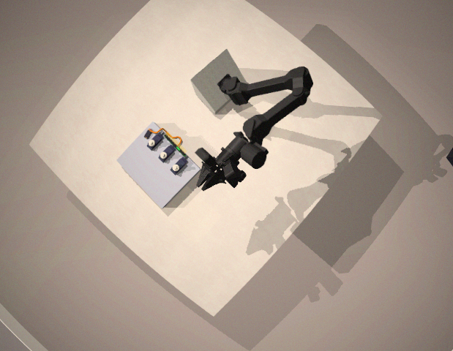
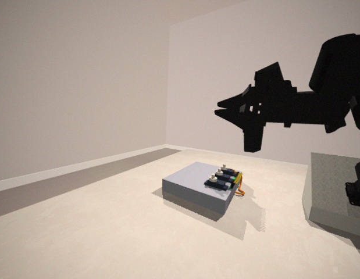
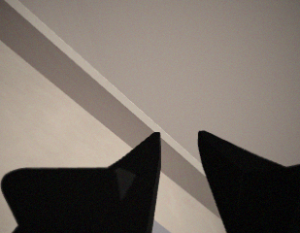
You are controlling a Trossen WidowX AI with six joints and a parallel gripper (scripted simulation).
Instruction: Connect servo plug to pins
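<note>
Now: the green band 30 mm behind my gripper tip, 190 mm to the right of it and 230 mm below it. From my gripper tip the other things lie so: grey-blue holder: 130 mm ahead, 220 mm to the right, 280 mm below.
</note>
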